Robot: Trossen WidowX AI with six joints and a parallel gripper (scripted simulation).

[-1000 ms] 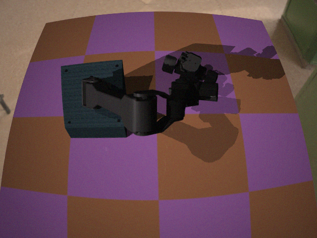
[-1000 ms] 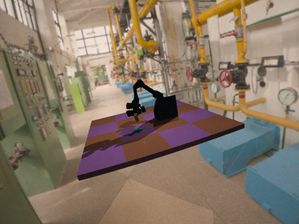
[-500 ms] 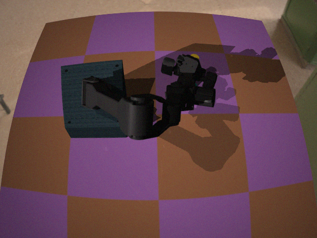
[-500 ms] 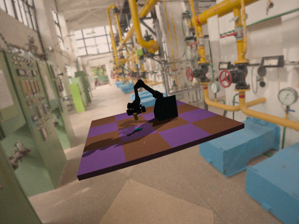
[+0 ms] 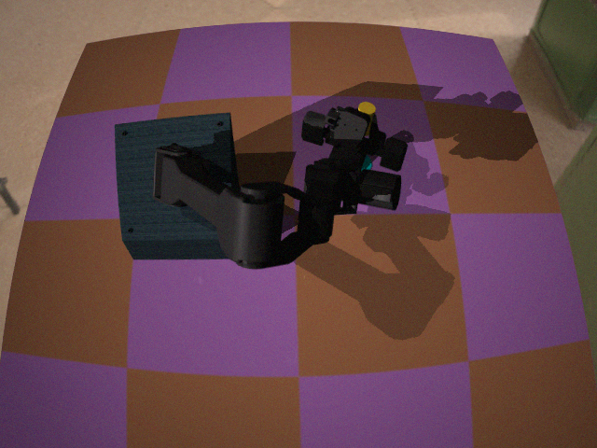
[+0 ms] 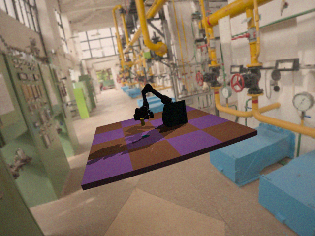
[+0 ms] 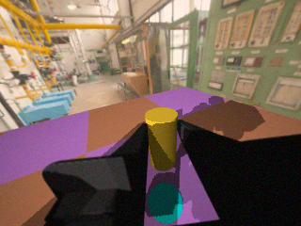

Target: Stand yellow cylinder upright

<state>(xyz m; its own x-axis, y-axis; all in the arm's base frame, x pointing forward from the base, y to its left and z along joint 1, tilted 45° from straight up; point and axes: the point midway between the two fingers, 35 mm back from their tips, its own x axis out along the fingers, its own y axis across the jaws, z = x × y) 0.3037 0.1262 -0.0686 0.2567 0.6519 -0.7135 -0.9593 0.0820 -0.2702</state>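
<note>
My gripper tip is 16 cm above the cyan circle. Round my gripper tip: yellow tall cylinder: 2 cm below.
</note>
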